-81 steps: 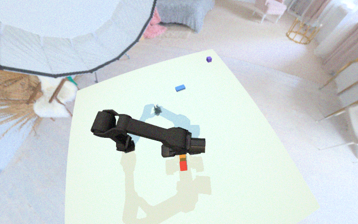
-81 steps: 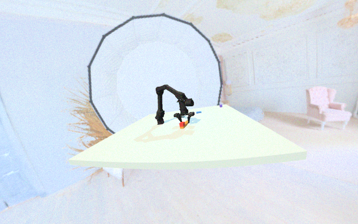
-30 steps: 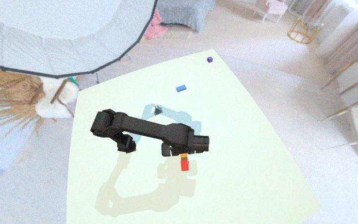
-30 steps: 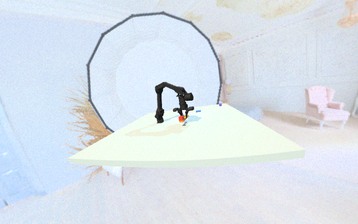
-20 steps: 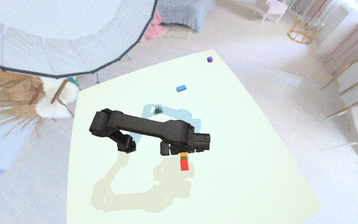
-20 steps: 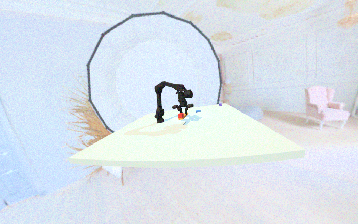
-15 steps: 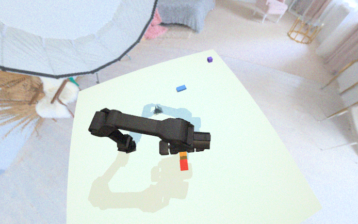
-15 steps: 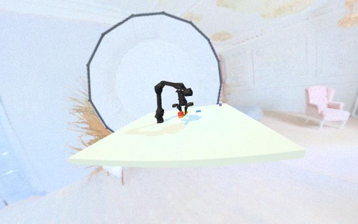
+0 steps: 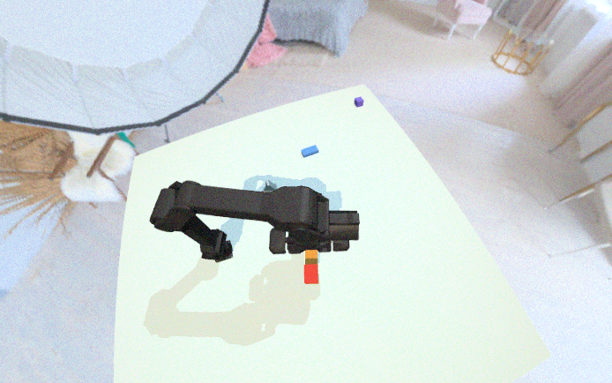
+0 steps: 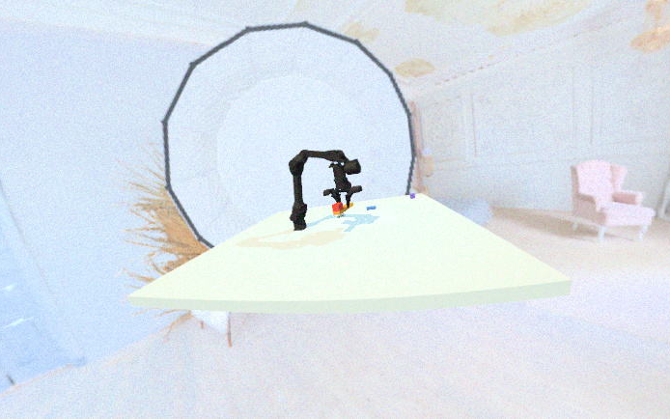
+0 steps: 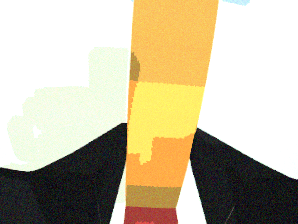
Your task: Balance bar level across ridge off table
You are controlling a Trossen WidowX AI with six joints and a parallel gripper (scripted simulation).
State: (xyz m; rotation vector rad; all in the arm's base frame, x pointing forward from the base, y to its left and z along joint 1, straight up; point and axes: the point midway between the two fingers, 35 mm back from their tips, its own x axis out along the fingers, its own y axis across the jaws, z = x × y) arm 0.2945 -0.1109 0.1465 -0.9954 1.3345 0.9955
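My gripper tip is now 290 mm to the right of the grey-green ridge, 70 mm past it and 60 mm above it. Also, from my gripper tip: blue block 410 mm to the left, 120 mm ahead, 100 mm below; purple cube 610 mm to the left, 450 mm ahead, 100 mm below.
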